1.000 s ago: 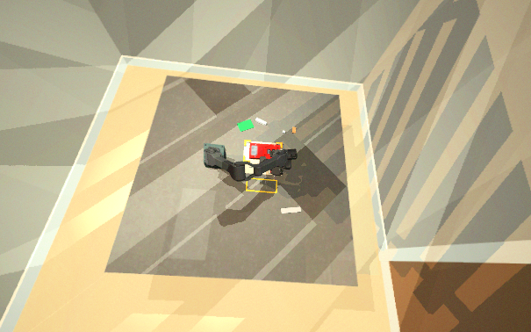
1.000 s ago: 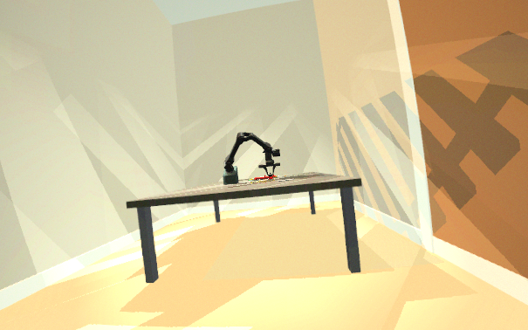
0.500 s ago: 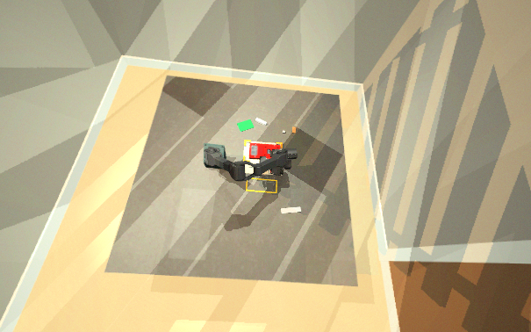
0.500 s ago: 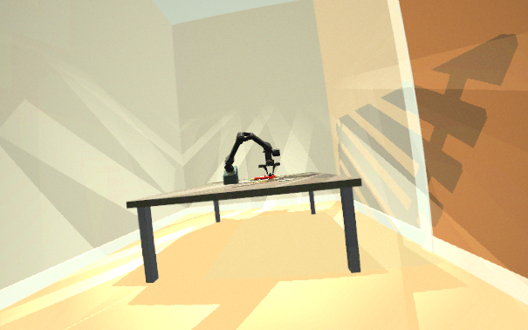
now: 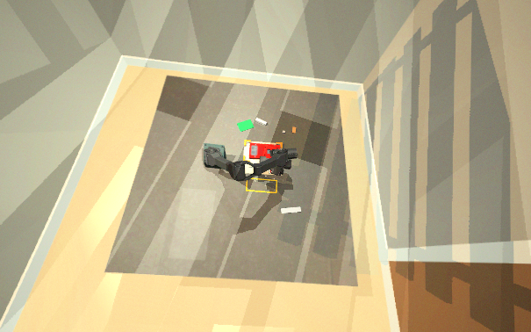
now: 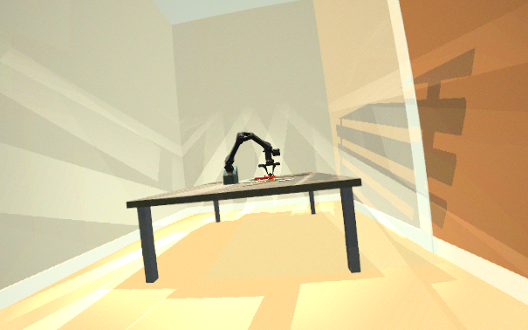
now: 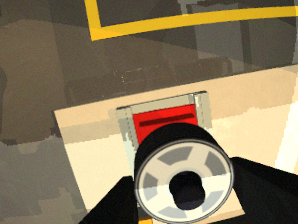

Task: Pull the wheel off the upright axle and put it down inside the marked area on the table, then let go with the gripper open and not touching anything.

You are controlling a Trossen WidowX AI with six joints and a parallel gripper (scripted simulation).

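Now: the white base plate 90 mm to the left of my gripper tip, 70 mm behind it and 30 mm below it. Also, from my gripper tip: orange wooden piece 330 mm to the left, 100 mm ahead, 40 mm below; then white bar 340 mm to the left, 140 mm behind, 40 mm below; then white wheel right at my gripper tip.
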